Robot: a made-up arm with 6 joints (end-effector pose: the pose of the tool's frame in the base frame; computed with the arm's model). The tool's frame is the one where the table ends.
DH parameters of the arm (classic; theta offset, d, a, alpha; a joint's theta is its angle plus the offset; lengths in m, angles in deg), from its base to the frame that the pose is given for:
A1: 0 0.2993 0 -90
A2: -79.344 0 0.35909 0
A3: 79.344 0 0.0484 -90
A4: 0 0.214 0 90
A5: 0 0 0.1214 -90
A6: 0 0.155 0 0
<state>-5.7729 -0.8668 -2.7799 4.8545 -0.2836 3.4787</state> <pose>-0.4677 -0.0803 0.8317 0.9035 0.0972 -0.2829 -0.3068</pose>
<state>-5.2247 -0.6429 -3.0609 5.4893 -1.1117 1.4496</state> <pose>-0.3190 -0.2868 0.6708 0.4710 0.6514 -0.2360 -0.5460</pose>
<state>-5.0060 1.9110 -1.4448 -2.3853 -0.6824 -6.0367</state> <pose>-0.0933 0.1465 -0.0703 0.3928 0.0652 -0.8598 0.3197</pose>
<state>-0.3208 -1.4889 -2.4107 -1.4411 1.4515 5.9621</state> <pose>-0.6234 0.0614 0.6298 0.5043 0.2555 -0.5894 0.5771</pose>
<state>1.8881 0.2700 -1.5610 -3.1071 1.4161 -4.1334</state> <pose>-0.1680 0.5264 0.6985 0.4221 -0.0452 -0.2114 -0.8804</pose>
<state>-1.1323 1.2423 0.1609 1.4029 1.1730 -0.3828</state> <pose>0.0772 0.0580 0.2540 0.4502 0.0364 0.6746 0.5839</pose>
